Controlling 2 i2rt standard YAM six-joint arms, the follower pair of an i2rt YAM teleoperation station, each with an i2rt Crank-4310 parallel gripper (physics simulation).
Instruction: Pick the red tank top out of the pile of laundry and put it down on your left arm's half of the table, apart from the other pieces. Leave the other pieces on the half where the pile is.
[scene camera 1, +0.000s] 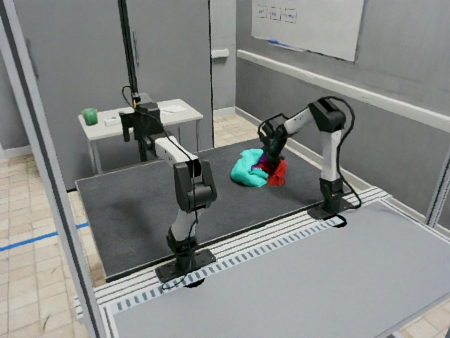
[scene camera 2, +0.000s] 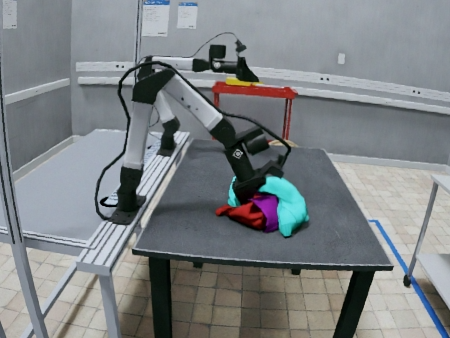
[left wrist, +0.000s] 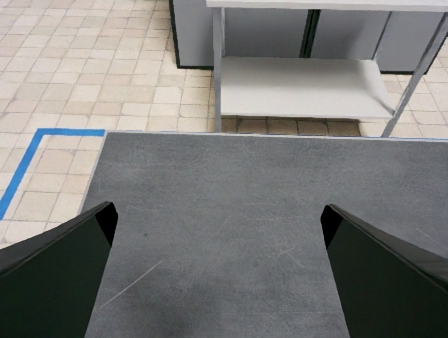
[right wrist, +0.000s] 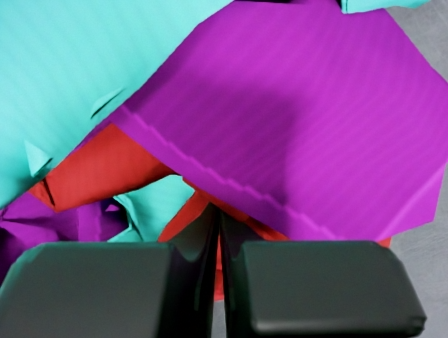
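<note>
The red tank top (scene camera 1: 277, 174) (scene camera 2: 247, 215) (right wrist: 100, 170) lies crumpled in the pile, partly under a purple piece (scene camera 1: 259, 161) (scene camera 2: 268, 206) (right wrist: 305, 125) and beside a turquoise piece (scene camera 1: 246, 171) (scene camera 2: 292, 205) (right wrist: 75, 70). My right gripper (scene camera 1: 274, 162) (scene camera 2: 243, 199) (right wrist: 219, 199) is low in the pile; its fingers are nearly together, with red cloth between and around the tips in the right wrist view. The cloth below the fingers is mostly hidden. My left gripper (scene camera 1: 134, 132) (scene camera 2: 251, 78) (left wrist: 219, 208) is open and empty, high above the table, away from the pile.
The dark table (scene camera 1: 107, 200) (scene camera 2: 335, 250) (left wrist: 225, 170) carries the pile on the right half in scene camera 1. A white side table (scene camera 1: 105, 131) with a green object (scene camera 1: 90, 117) stands behind it. A red stand (scene camera 2: 270, 90) is at the back in scene camera 2.
</note>
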